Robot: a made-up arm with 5 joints.
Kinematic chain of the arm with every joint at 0, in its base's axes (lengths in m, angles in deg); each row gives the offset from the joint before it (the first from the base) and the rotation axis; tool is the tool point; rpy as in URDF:
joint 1: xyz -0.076 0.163 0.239 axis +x
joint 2: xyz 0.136 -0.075 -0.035 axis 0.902 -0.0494 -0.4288
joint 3: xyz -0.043 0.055 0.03 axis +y
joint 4: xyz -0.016 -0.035 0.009 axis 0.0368 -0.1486 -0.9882
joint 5: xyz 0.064 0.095 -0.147 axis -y
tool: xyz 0.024 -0.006 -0.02 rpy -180 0 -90
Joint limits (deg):
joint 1: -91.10..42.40
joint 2: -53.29..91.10
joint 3: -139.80..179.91
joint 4: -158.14..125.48
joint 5: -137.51..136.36
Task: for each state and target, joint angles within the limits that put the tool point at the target. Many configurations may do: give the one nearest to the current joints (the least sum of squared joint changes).
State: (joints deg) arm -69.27 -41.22 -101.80 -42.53 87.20
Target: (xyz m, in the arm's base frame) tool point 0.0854 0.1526 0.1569
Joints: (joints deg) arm -86.24 -30.25 -104.34 -12.27 116.07
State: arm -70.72 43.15 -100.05 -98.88 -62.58
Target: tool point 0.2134 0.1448 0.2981
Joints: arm -88.34 38.72 -112.15 -72.70 -100.86
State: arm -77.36 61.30 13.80 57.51 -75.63
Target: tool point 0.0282 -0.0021 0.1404
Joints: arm -47.23 28.14 34.98 82.44 -59.70
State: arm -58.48 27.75 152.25 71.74 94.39
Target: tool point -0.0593 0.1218 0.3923
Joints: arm -38.88 -17.82 179.91 95.45 118.46
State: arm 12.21 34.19 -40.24 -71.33 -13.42
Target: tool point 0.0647 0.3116 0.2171
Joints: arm 33.56 41.12 -28.45 -72.16 -12.68
